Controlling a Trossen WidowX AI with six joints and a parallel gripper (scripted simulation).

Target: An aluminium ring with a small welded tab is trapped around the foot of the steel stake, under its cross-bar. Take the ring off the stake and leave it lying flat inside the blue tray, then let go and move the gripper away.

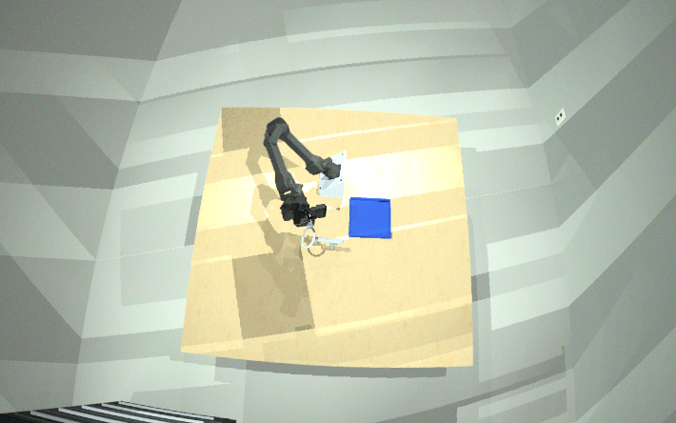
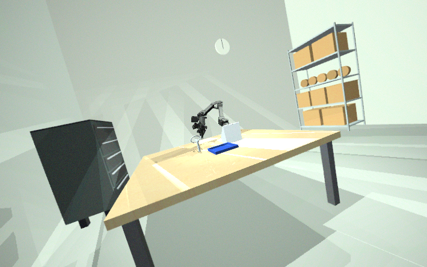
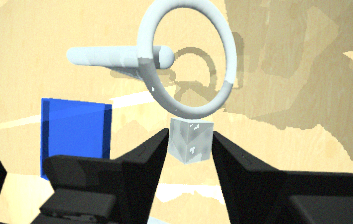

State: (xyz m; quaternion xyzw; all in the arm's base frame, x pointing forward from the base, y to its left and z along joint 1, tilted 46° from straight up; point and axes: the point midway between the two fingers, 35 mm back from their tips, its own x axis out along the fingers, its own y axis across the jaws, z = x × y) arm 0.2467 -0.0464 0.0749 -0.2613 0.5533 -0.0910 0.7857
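Right now the aluminium ring is 50 mm ahead of my gripper tip and 10 mm above it. Round my gripper tip: blue tray 260 mm to the left, 110 mm behind, 90 mm below.
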